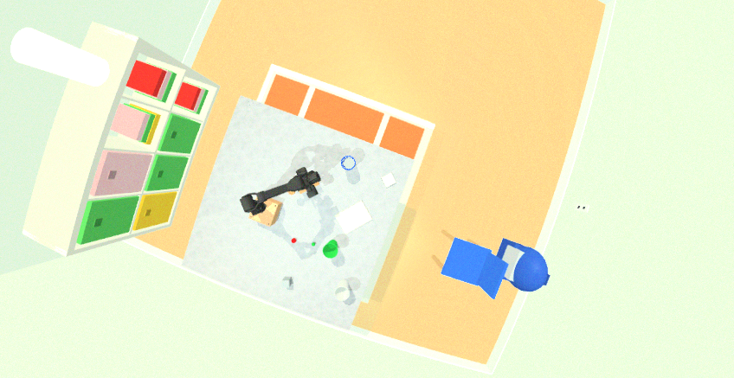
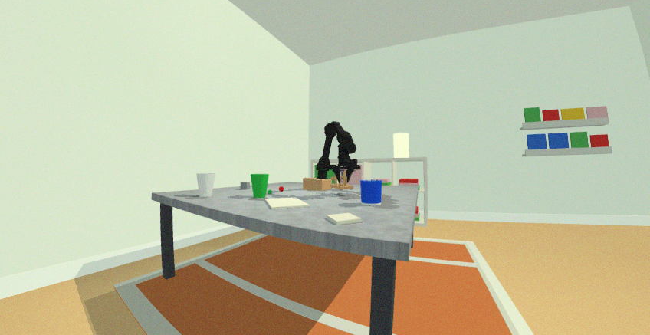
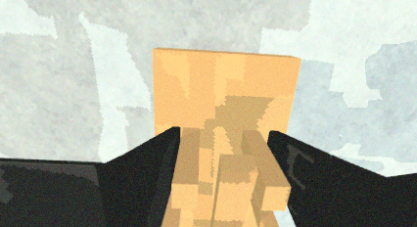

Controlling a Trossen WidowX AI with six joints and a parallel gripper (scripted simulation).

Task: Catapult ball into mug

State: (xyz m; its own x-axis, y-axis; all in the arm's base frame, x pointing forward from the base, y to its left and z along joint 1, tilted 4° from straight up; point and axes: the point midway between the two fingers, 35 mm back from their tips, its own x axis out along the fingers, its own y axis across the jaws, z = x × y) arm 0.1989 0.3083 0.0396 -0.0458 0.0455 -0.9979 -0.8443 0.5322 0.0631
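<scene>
Right now my gripper tip is 410 mm to the left of the red ball, 100 mm short of it and 60 mm above it. Round my gripper tip: wooden catapult 50 mm to the right, 50 mm behind, 20 mm above; then blue mug 230 mm to the left, 150 mm ahead, 40 mm below; then large white pad 360 mm ahead, 70 mm to the right, 70 mm below.
</scene>
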